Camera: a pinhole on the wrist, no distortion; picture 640 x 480 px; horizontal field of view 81.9 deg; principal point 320.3 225.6 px. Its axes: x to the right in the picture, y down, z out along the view. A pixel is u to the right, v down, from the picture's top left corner.
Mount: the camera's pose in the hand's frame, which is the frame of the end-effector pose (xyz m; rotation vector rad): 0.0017 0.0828 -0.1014 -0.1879 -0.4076 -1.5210
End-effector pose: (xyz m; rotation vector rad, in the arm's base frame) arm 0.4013 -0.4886 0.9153 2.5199 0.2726 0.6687
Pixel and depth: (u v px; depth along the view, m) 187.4 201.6 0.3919
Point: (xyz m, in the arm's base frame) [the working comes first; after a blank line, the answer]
In the camera's frame: -0.1412 -0.0255 0.3919

0.4582 -0.9028 0.9203
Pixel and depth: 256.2 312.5 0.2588
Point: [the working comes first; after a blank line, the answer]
In the camera's frame: -0.0450 0.0610 0.2588

0.5016 -0.7244 0.9481
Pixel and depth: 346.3 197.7 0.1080
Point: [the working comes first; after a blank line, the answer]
In the camera's frame: 0.0076 -0.0082 0.1080

0.3894 -0.5928 0.9675
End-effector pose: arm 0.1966 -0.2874 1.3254 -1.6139 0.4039 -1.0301
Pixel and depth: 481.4 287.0 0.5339
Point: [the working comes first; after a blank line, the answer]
In the camera's frame: 0.2332 0.0889 0.5339

0.6062 -0.0193 1.2715
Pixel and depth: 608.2 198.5 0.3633
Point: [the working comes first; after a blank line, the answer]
In the camera's frame: 0.2836 -0.0267 0.3633

0.4055 -0.0115 1.3398
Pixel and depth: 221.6 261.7 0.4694
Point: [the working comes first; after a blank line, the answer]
In the camera's frame: -0.1256 0.0460 0.4694

0.5089 -0.2150 0.9765
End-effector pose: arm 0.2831 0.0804 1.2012 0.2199 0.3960 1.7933
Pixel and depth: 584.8 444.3 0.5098
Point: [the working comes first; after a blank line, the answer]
In the camera's frame: 0.3657 0.3023 0.5098

0.4635 0.3939 1.6691
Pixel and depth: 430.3 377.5 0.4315
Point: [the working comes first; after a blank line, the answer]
In the camera's frame: 0.1287 0.1777 0.4315

0.2639 0.2193 1.5826
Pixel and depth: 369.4 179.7 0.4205
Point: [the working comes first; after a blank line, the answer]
In the camera's frame: 0.0560 -0.0523 0.4205

0.2520 -0.0202 1.5531
